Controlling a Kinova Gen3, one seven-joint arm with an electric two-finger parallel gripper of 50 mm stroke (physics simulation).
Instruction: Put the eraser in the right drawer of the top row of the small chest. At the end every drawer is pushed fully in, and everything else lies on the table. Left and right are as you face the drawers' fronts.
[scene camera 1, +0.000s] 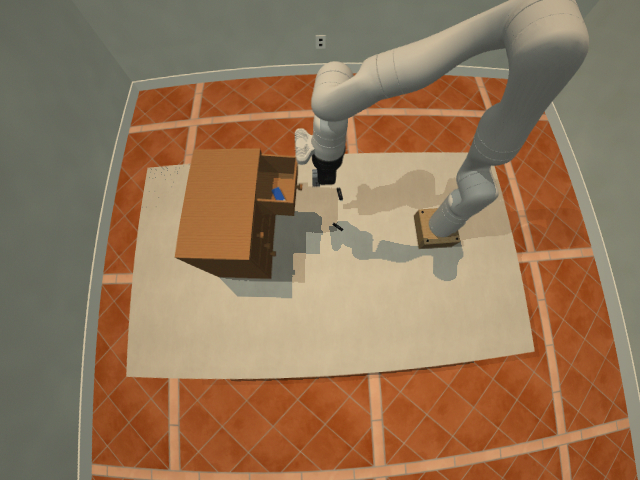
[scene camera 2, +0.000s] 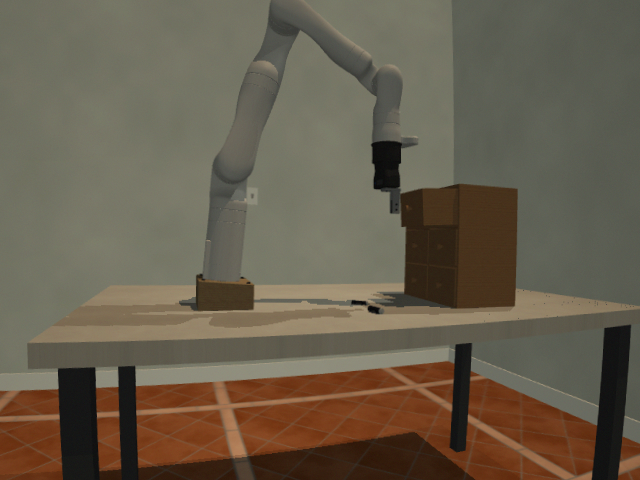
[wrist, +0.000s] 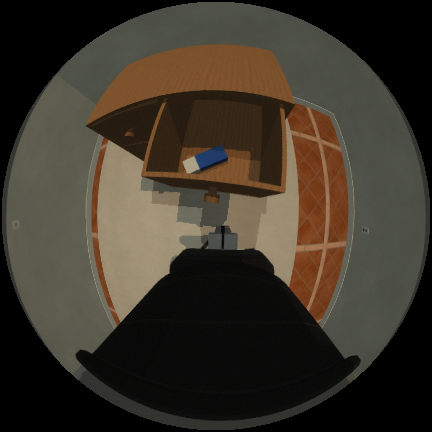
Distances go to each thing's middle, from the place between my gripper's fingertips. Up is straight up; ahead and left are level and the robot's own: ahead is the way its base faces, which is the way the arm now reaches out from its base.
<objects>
The eraser (wrist: 212, 156) is 10 cm ahead of my hand, 3 cm to the left of it and 2 cm below it. The rest, counted from my hand: small wooden chest (scene camera 1: 215, 231) (25 cm ahead, 8 cm to the left, 8 cm below).
</objects>
